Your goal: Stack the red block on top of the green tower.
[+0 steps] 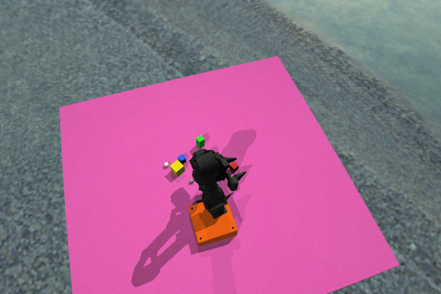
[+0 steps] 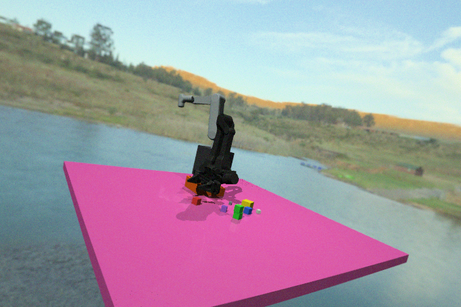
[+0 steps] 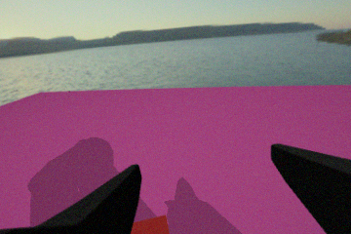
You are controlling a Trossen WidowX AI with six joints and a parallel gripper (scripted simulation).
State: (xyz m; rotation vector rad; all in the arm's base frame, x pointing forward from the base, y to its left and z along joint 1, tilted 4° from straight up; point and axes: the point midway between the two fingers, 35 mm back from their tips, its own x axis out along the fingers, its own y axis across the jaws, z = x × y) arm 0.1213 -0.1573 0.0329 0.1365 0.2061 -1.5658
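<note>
Now: gripper tip 7 cm above the red block, 4 cm short of it and 1 cm to the right of it. Also, from my gripper tip: blue cube (21 cm to the left, 20 cm ahead, 7 cm below); yellow cube (25 cm to the left, 16 cm ahead, 6 cm below); small purple cube (15 cm ahead, 9 cm to the left, 7 cm below).
</note>
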